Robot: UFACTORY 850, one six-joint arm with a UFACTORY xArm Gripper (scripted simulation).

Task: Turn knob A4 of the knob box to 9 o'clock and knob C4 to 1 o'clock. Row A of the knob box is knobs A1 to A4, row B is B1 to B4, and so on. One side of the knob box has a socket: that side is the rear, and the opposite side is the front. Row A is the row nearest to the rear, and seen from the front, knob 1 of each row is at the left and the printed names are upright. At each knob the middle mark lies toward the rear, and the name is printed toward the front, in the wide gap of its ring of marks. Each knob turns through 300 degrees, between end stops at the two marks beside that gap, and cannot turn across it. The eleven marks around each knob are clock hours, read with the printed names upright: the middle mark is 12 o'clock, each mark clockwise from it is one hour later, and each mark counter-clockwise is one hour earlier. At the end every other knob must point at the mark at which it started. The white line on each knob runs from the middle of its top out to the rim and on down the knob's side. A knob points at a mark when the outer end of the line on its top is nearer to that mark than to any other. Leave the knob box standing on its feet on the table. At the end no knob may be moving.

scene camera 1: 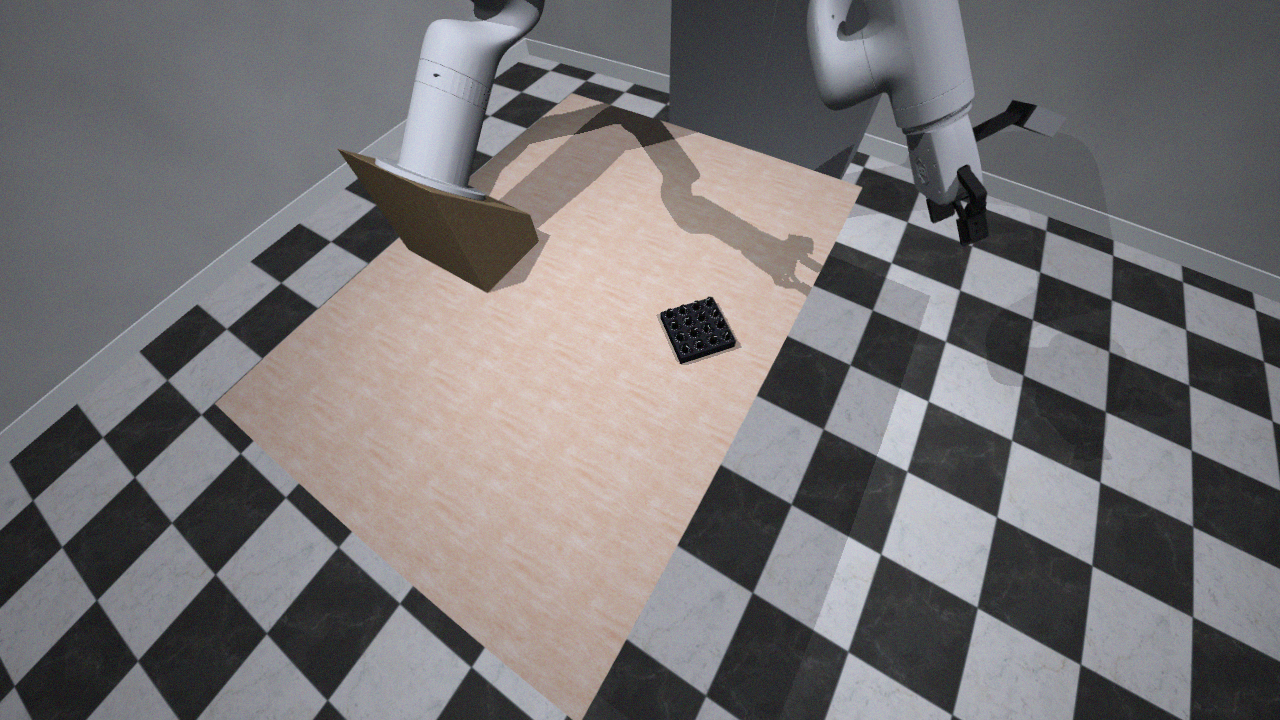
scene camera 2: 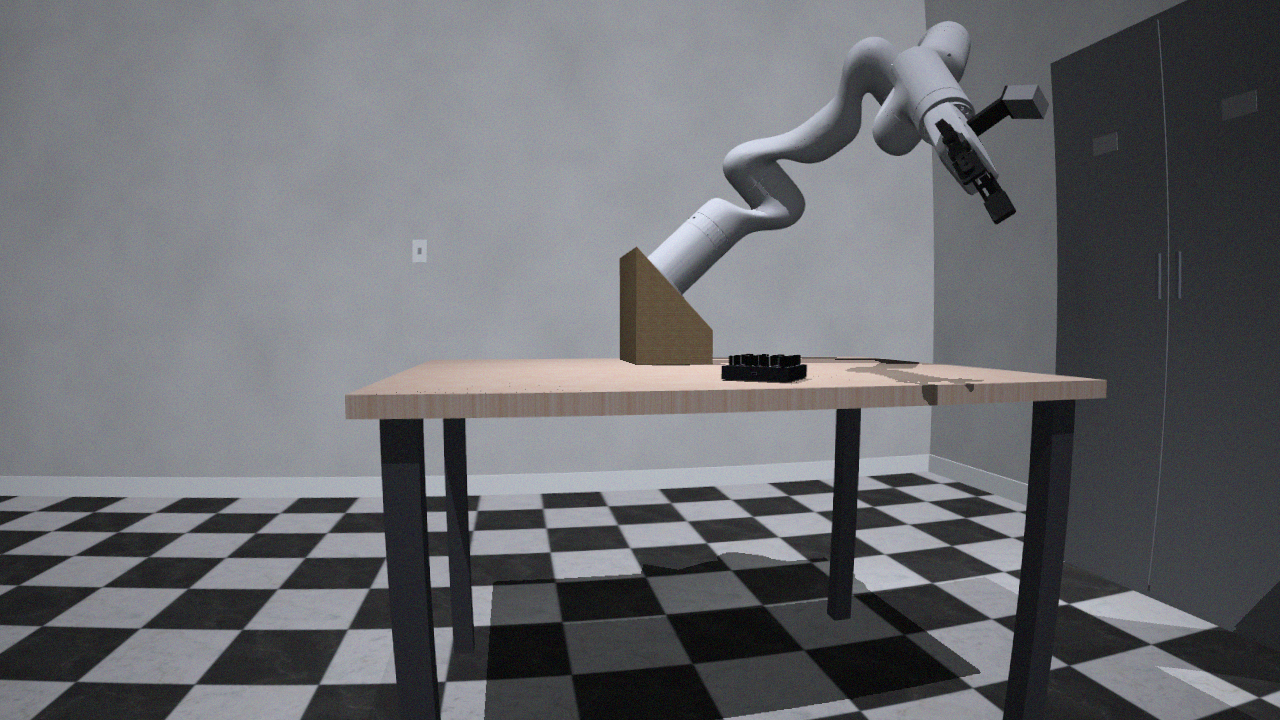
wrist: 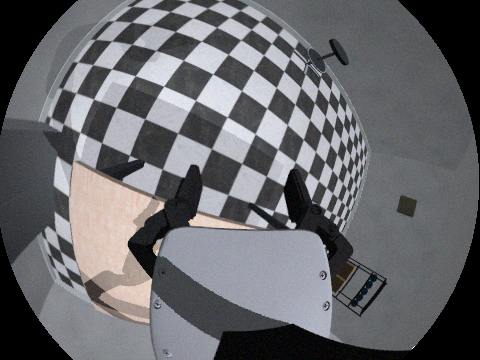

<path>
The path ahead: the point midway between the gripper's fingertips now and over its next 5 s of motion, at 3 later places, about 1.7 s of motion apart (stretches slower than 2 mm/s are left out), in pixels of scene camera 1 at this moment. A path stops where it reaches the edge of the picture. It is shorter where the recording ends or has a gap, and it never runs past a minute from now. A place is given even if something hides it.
My gripper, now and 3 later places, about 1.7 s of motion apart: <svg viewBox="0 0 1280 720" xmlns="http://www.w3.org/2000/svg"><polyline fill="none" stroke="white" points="958,229 699,315 664,322 673,326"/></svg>
</path>
